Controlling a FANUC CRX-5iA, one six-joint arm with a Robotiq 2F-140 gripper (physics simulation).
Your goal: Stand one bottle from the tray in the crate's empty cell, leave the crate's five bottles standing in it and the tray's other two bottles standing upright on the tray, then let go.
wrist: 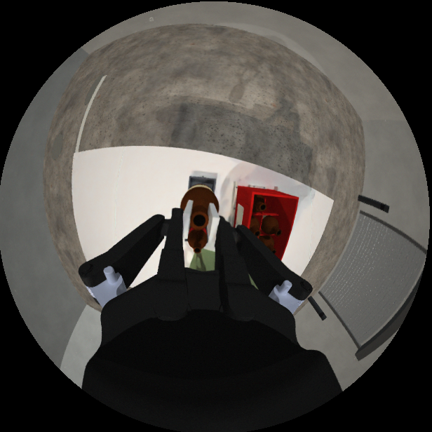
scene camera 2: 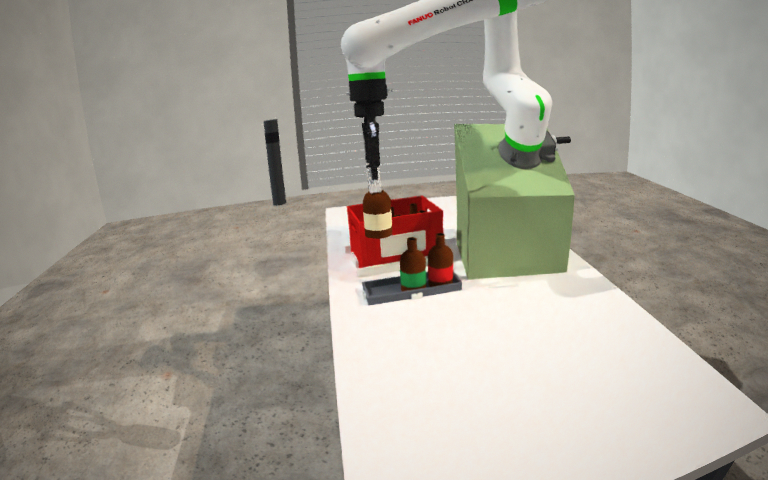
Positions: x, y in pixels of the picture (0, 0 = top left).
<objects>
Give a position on a red-labelled bottle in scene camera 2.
At 440, 257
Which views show the gripper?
The wrist view and scene camera 2: all of them.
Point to a cream-labelled bottle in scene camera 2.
377, 214
</objects>
